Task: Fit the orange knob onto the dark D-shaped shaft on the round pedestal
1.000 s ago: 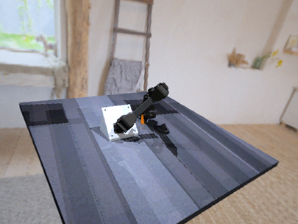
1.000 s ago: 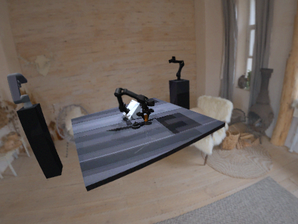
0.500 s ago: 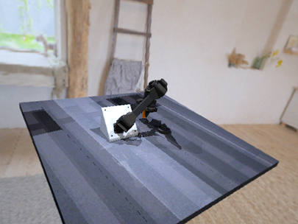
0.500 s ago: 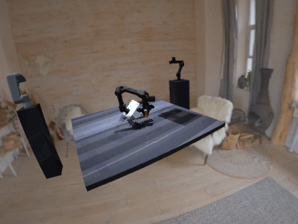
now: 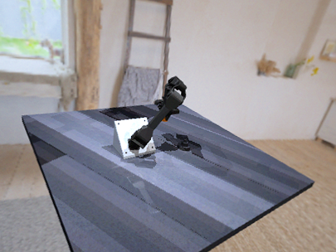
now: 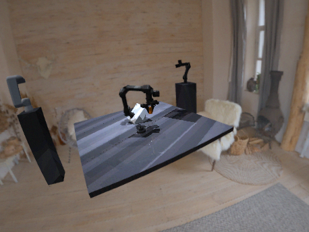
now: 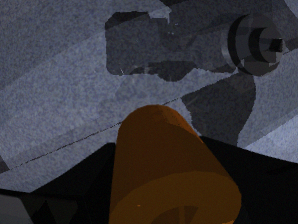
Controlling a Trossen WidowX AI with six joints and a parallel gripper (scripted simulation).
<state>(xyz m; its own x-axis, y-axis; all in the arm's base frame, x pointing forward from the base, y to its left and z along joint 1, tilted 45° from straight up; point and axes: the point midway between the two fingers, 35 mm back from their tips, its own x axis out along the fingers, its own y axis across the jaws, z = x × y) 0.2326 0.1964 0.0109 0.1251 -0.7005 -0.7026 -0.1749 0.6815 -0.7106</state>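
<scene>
My gripper tip is 140 mm to the left of the dark round pedestal, 110 mm above it and 90 mm short of it. Round my gripper tip: orange knob 20 mm above.
</scene>
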